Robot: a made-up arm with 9 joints.
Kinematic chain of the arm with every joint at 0, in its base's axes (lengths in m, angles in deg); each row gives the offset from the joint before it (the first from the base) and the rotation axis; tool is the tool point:
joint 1: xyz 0 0 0.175 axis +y
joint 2: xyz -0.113 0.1 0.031 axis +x
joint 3: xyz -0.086 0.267 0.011 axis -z
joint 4: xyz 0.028 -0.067 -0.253 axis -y
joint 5: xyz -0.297 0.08 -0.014 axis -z
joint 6: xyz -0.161 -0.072 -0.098 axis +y
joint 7: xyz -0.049 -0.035 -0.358 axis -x
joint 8: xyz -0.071 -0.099 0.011 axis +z
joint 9: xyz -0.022 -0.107 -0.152 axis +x
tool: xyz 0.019 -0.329 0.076
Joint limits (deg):
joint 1: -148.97..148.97
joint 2: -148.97..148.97
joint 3: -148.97..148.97
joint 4: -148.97..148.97
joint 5: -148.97..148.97
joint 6: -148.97..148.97
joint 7: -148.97..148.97
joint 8: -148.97..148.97
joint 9: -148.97..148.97
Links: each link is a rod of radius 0.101 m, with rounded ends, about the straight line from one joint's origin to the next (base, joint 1, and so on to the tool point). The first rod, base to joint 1, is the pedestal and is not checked.
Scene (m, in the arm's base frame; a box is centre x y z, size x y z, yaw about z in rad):
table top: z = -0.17
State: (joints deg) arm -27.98 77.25 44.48 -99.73 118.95 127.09 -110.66 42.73 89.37
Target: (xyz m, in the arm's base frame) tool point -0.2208 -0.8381 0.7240
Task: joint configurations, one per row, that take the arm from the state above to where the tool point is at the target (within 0.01 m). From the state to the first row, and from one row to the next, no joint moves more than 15 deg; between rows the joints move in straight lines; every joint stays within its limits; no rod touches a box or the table.
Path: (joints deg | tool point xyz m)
1: -29.78 90.58 39.86 -97.75 108.06 123.29 -106.50 43.64 85.67 | -0.1335 0.6176 0.7341
2: -31.58 103.90 35.23 -95.77 97.16 119.49 -102.34 44.55 81.97 | -0.2114 0.3500 0.9756
3: -33.38 117.23 30.61 -93.78 86.27 115.68 -98.18 45.46 78.27 | -0.2749 -0.0359 1.0794
4: -35.18 130.56 25.98 -91.80 75.37 111.88 -94.02 46.37 74.57 | -0.2859 -0.4655 0.9970
5: -36.98 143.89 21.36 -89.82 64.48 108.08 -89.86 47.28 70.87 | -0.2207 -0.8381 0.7240

